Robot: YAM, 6 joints.
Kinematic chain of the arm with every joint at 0, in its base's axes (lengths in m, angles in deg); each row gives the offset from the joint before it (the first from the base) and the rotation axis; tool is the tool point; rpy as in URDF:
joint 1: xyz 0 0 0.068 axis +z
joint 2: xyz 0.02 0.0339 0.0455 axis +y
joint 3: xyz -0.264 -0.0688 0 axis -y
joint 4: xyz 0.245 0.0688 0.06 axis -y
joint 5: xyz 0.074 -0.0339 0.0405 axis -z
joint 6: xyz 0.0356 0 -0.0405 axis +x
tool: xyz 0 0 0 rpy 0 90 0
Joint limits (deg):
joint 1: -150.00..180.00
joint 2: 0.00..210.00
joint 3: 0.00..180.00
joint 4: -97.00..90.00
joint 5: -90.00..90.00
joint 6: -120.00..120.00
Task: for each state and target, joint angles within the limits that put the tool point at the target. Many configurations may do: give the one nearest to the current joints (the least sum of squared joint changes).
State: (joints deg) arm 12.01 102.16 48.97 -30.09 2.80 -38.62
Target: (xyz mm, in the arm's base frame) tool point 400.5 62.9 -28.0
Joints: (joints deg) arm 9.17 141.71 76.35 -13.33 2.73 -38.62
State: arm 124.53 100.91 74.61 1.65 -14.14 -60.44
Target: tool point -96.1 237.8 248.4
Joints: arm 110.15 68.58 45.22 -15.93 -13.49 -60.44
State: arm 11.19 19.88 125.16 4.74 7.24 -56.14
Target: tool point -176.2 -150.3 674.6
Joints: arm 39.22 53.50 145.35 12.25 8.15 -56.14
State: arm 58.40 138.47 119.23 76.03 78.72 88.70
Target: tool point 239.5 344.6 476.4
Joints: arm 59.99 122.50 122.70 81.52 79.94 88.70
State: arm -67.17 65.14 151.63 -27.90 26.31 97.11
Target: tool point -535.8 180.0 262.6
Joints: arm -20.44 15.76 180.00 -25.30 31.19 97.11
